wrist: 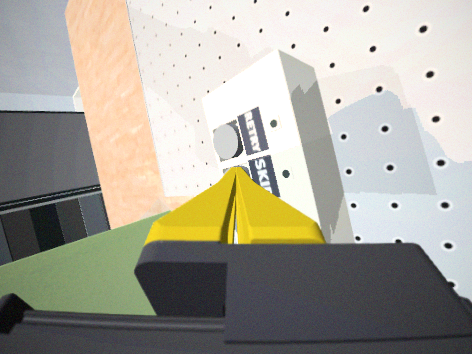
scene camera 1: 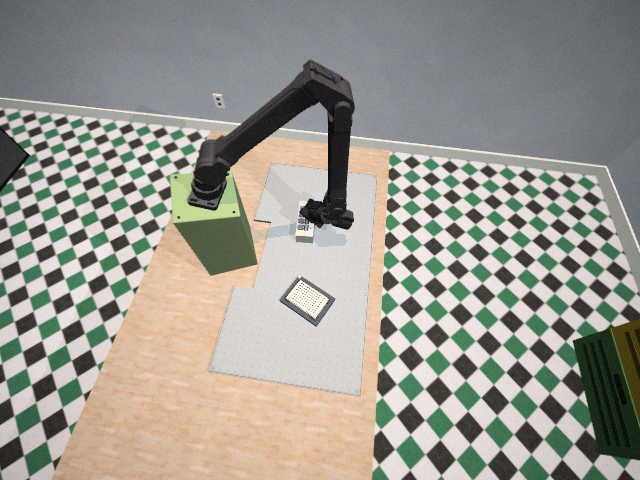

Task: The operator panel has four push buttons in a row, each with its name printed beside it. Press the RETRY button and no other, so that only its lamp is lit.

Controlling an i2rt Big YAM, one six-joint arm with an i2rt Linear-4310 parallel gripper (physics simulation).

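Where they show: gripper, between the fingertips: [wrist: 236, 176] [scene camera 1: 305, 211]; arm's base, origin of its link: [scene camera 1: 208, 193].
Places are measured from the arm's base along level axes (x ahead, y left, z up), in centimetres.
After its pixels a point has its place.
The white operator panel [scene camera 1: 305, 238] {y 5.9, x 28.4, z -30.7 cm} [wrist: 265, 80] {y 21.2, x 29.2, z -28.5 cm} stands on the pegboard mat, partly hidden by the gripper in both views. In the wrist view the grey round RETRY button [wrist: 226, 141] {y 18.4, x 25.5, z -28.2 cm} sits near the panel's far end, beside its dark RETRY label [wrist: 253, 131] {y 18.5, x 27.7, z -28.5 cm}. Its lamp [wrist: 273, 123] {y 18.7, x 29.2, z -28.5 cm} is dark. The SKIP button [wrist: 234, 169] is mostly hidden behind the fingertips; its lamp [wrist: 286, 174] {y 15.6, x 29.4, z -28.5 cm} is dark too. The other buttons' lamps cannot be made out. My gripper [wrist: 236, 176] {y 16.0, x 26.9, z -27.0 cm} is shut and empty, its yellow tips over the SKIP button in the picture; whether they touch it cannot be told.
A dark-framed tray with a cream perforated face [scene camera 1: 307, 298] {y -18.1, x 32.9, z -31.4 cm} lies on the grey pegboard mat [scene camera 1: 289, 351] {y -36.5, x 29.7, z -33.8 cm}. The arm's green pedestal [scene camera 1: 222, 242] {y -9.2, x 3.7, z -13.7 cm} stands left of the panel. The wooden table [scene camera 1: 232, 428] {y -60.9, x 16.5, z -35.1 cm} extends under the mat. A green and yellow cabinet [scene camera 1: 604, 392] stands at the far right.
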